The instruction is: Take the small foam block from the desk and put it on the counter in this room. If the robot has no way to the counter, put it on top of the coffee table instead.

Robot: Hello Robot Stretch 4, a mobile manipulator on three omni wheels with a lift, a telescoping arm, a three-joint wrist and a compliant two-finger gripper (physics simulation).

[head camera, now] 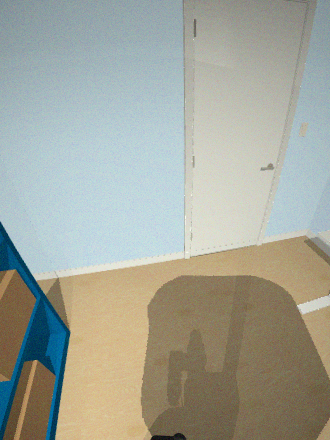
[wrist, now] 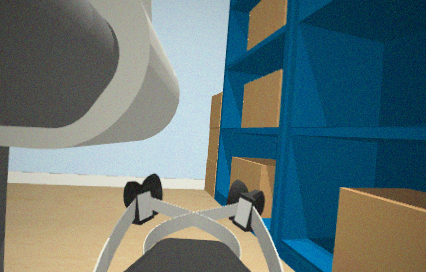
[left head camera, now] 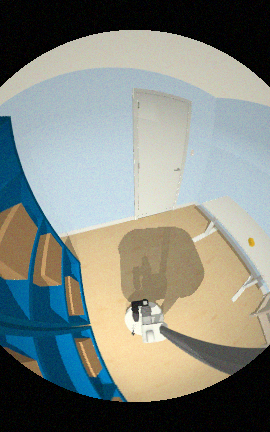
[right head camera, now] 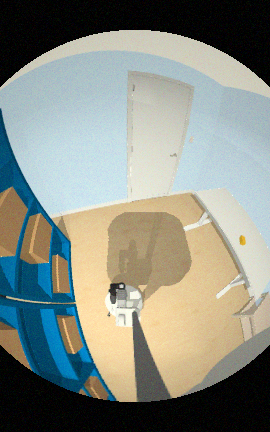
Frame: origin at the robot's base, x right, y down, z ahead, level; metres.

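Seen in the pictures: gripper, between the fingertips: [wrist: 195,193] [left head camera: 138,335] [right head camera: 113,317].
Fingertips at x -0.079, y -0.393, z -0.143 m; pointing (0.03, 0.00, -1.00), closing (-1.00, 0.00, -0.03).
A point is followed by its place in that frame.
A small yellow-orange block [left head camera: 251,242] {y -0.735, x 1.258, z 0.370 m} [right head camera: 242,240] {y -0.737, x 1.261, z 0.375 m} lies on the white table top at the right, which looks like the desk [left head camera: 225,212] {y -0.693, x 1.215, z 0.922 m} [right head camera: 220,204] {y -0.693, x 1.242, z 0.930 m}. It is too small in view to tell its exact shape. My gripper [wrist: 195,193] {y -0.393, x -0.079, z -0.144 m} is open in the wrist view, its two dark fingertips well apart with no object between them. It is above the floor beside the blue shelving, and the block does not show in the wrist view. I cannot identify a counter or a coffee table in these views.
A blue shelf unit [head camera: 61,372] [wrist: 286,150] with brown boxes stands close on the left in the head views. A closed white door [head camera: 237,125] {y -1.247, x 0.429, z 1.741 m} [left head camera: 160,155] {y -1.124, x 0.433, z 1.742 m} [right head camera: 156,140] {y -1.109, x 0.442, z 1.744 m} is in the blue wall. The desk's white legs reach the floor. Another pale piece of furniture stands beyond the desk's near end.
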